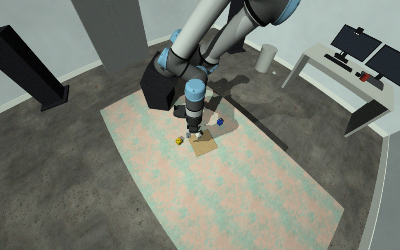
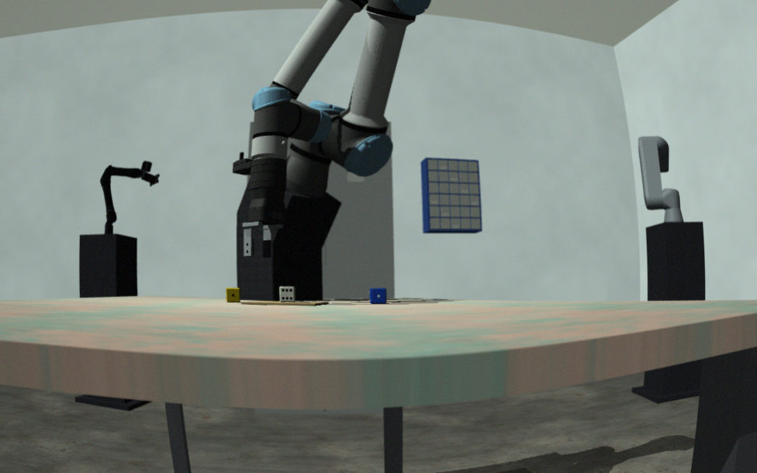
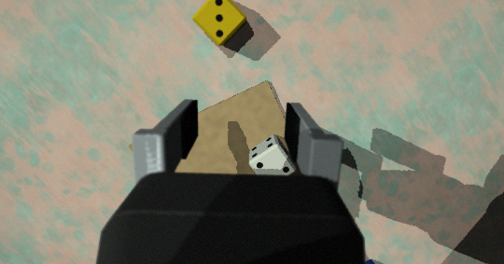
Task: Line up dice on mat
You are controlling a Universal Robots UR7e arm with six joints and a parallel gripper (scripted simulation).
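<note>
My gripper is now 10 mm past the yellow die, 60 mm to the left of it and 100 mm above it. The rest, counted from my hand: white die (60 mm to the left, 90 mm below); then blue die (20 mm behind, 240 mm to the left, 100 mm below); then tan mat (50 mm ahead, 70 mm to the left, 110 mm below).
</note>
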